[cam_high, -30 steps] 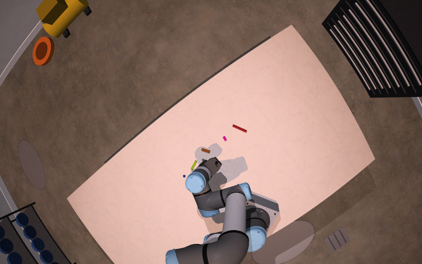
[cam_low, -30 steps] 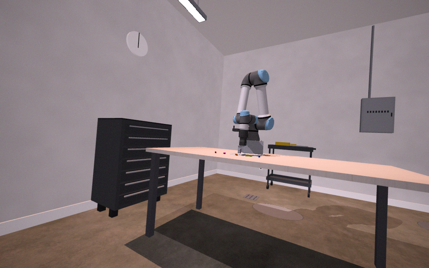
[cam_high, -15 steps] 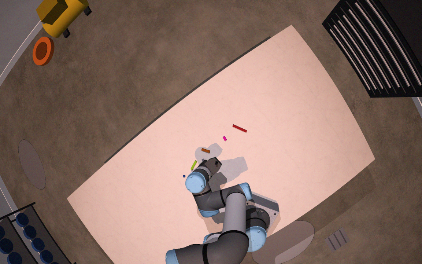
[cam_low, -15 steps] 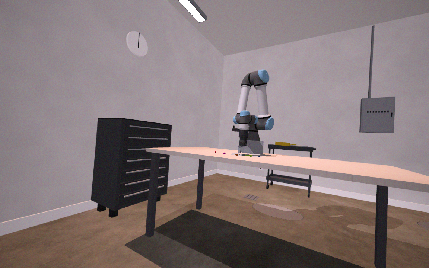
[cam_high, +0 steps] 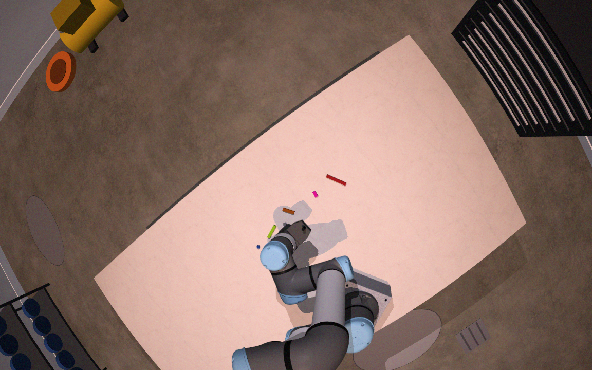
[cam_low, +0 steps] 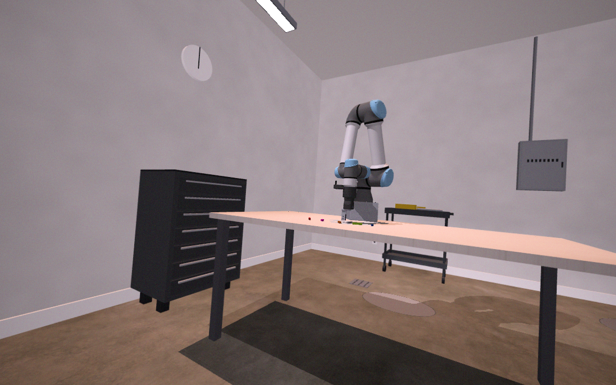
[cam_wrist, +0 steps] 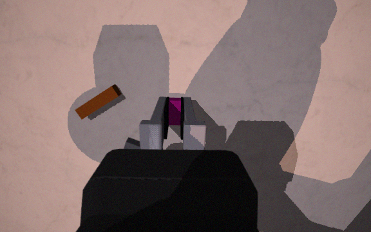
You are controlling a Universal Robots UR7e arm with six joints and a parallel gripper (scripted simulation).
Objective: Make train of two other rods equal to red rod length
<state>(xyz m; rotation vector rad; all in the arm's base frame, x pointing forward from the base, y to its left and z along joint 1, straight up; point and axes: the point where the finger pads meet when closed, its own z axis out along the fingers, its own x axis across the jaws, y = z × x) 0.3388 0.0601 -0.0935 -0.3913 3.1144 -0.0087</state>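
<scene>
Now: the grey rod 2 cm ahead of my hand, 5 cm to the left of it and 2 cm below it. Also, from my hand: blue rod: 17 cm to the left, 2 cm below; then orange rod: 7 cm ahead, 1 cm to the left, 2 cm below; then lime rod: 3 cm ahead, 10 cm to the left, 2 cm below.
</scene>
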